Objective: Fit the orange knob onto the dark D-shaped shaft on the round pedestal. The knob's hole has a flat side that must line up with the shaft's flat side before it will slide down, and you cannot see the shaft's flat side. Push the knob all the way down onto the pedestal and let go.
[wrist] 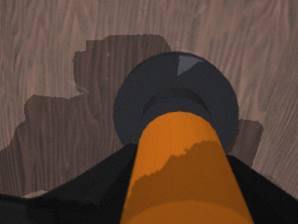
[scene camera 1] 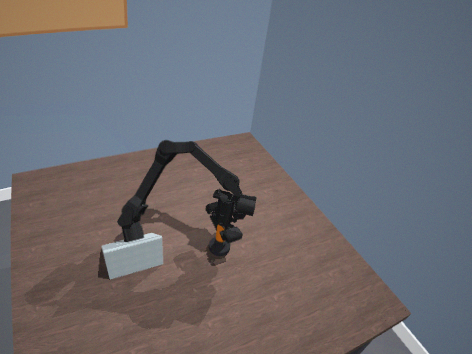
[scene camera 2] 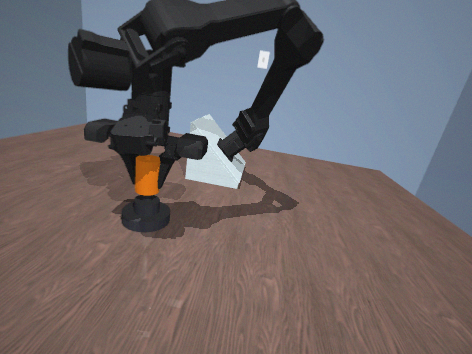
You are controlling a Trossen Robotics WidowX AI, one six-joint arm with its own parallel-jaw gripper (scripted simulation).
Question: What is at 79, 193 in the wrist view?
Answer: The gripper.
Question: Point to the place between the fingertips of the gripper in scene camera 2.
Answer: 147, 185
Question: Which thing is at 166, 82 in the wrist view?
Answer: A dark round pedestal.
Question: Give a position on an orange knob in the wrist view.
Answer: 180, 164
